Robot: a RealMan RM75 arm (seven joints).
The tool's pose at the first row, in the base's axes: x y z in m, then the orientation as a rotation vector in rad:
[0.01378, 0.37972, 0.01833, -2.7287, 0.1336, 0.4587]
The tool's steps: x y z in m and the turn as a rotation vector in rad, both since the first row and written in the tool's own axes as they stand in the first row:
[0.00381, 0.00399, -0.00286, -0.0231, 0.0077, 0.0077]
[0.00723, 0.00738, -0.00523, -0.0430, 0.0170, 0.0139]
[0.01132, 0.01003, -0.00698, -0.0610, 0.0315, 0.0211]
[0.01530, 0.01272, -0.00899, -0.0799, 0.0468, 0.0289]
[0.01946, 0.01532, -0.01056, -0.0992, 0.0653, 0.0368]
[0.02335, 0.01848, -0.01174, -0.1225, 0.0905, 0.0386]
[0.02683, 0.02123, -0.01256, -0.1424, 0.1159, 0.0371]
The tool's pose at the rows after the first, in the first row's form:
[0.01762, 0.37483, 0.01821, -2.7537, 0.1417, 0.4547]
[0.02103, 0.37070, 0.01800, -2.7759, 0.1489, 0.4473]
[0.02500, 0.36746, 0.01727, -2.7976, 0.1593, 0.4326]
[0.02894, 0.36409, 0.01679, -2.8203, 0.1707, 0.4168]
[0.03294, 0.36096, 0.01590, -2.8440, 0.1831, 0.3964]
[0.03648, 0.35747, 0.01456, -2.8727, 0.1880, 0.3652]
[0.03958, 0.35450, 0.01318, -2.8977, 0.1889, 0.3316]

